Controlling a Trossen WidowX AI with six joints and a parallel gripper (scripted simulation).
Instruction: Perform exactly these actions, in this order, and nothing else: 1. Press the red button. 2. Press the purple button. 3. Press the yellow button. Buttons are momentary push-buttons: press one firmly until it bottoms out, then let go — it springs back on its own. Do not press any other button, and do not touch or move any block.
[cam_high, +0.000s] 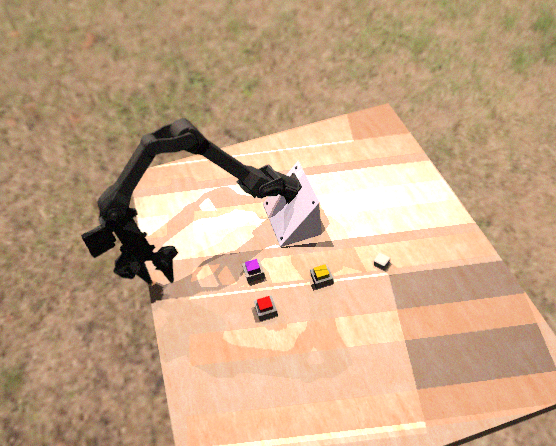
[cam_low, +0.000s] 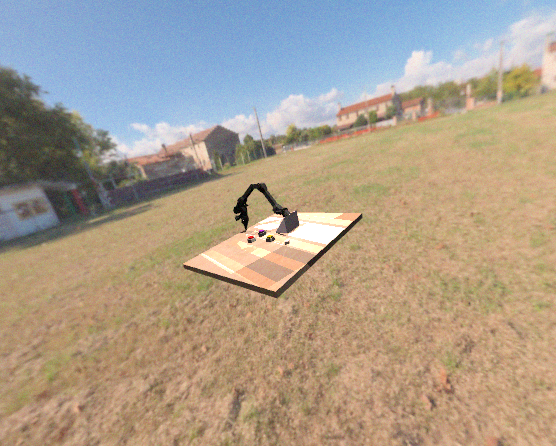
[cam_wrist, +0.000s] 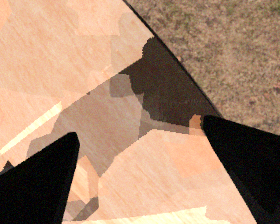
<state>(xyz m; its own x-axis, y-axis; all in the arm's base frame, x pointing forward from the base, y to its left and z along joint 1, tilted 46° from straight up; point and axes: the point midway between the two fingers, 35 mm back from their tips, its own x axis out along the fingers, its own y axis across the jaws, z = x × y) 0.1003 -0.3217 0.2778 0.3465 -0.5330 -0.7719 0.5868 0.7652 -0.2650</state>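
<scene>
The red button lies 18 cm ahead of my gripper tip, 23 cm to the left of it and 1 cm above it. The rest, counted from my gripper tip: yellow button: 15 cm ahead, 40 cm to the left, 1 cm above; then small white block: 16 cm ahead, 56 cm to the left, 1 cm below; then purple button: 6 cm ahead, 24 cm to the left, 1 cm above.
</scene>
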